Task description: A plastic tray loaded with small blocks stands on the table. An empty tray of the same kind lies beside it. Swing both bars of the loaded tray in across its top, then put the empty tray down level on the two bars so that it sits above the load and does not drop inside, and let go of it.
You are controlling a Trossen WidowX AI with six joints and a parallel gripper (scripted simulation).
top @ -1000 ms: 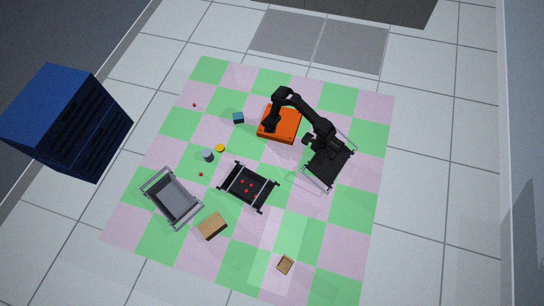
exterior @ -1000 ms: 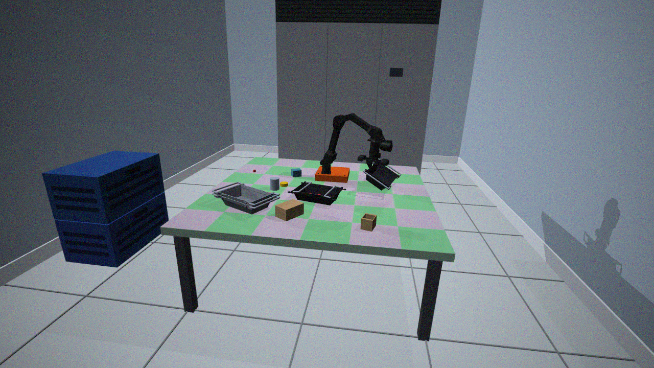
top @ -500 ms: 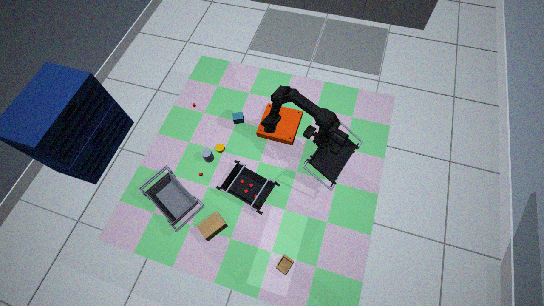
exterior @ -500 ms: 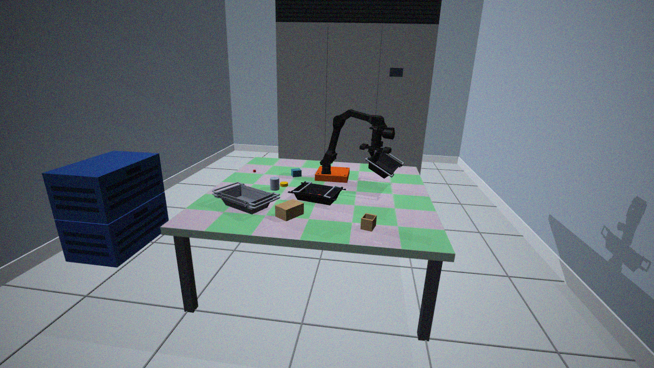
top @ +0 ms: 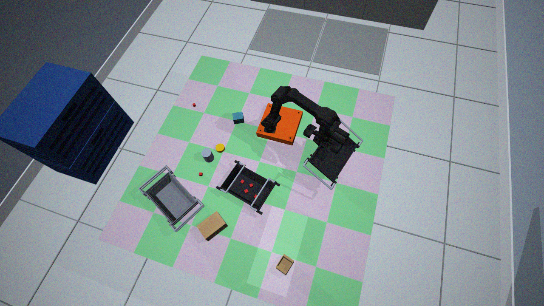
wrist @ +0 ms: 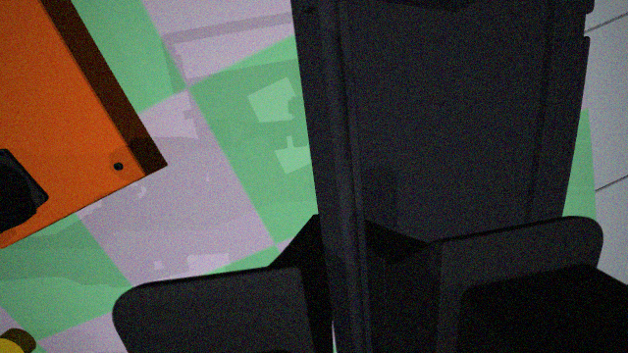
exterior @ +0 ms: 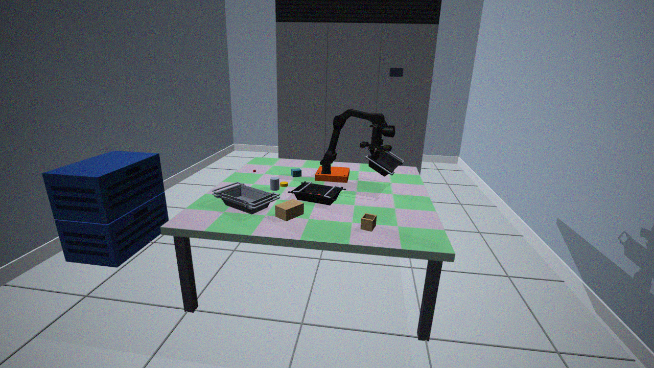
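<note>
The black tray is 3 cm ahead of my gripper tip and 7 cm to the left of it. The rest, counted from my gripper tip: small box 56 cm ahead, 9 cm to the right, 16 cm below; then blue cube 20 cm behind, 50 cm to the right, 16 cm below; then yellow disc 1 cm ahead, 55 cm to the right, 17 cm below.
</note>
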